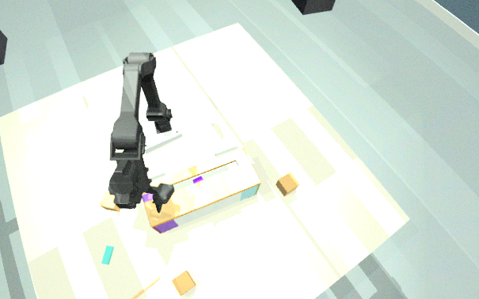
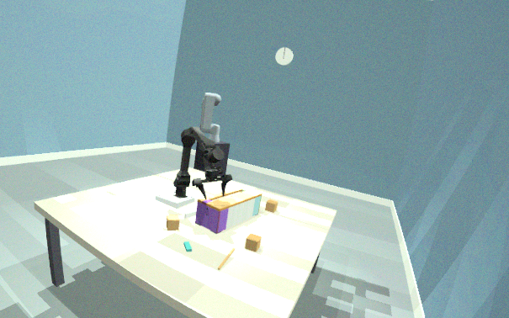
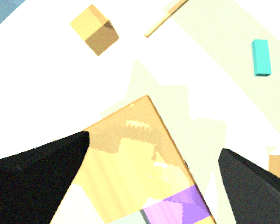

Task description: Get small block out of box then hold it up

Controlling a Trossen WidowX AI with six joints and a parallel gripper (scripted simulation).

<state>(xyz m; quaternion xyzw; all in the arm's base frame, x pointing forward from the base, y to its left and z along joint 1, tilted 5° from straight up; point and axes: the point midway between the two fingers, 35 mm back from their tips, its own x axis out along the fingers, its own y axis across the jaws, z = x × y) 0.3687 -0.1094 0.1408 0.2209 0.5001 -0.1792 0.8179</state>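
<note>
The box lies 180 mm to the left of my gripper tip, 100 mm below it and 80 mm behind it. Round my gripper tip: purple block 180 mm to the left, 80 mm below, 60 mm behind; thin stick 220 mm ahead, 160 mm below, 130 mm to the right.
</note>
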